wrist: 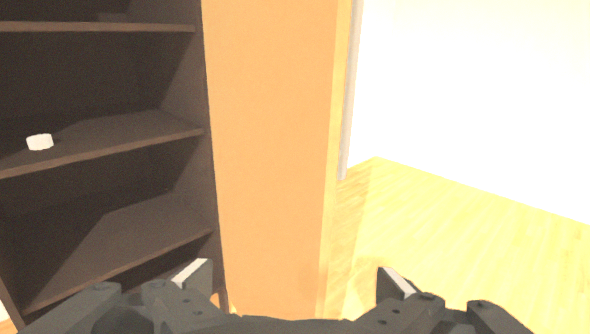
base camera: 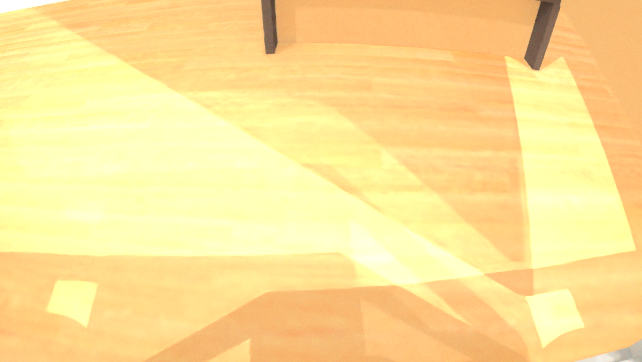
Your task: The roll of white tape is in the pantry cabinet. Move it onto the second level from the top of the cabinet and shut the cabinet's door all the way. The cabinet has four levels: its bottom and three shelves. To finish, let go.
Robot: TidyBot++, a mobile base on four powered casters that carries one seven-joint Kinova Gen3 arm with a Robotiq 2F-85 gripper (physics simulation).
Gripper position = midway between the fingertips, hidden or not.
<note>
In view: my gripper (wrist: 293, 281) and a pantry cabinet (base camera: 525, 36).
The pantry cabinet shows as well in the wrist view (wrist: 176, 137).
</note>
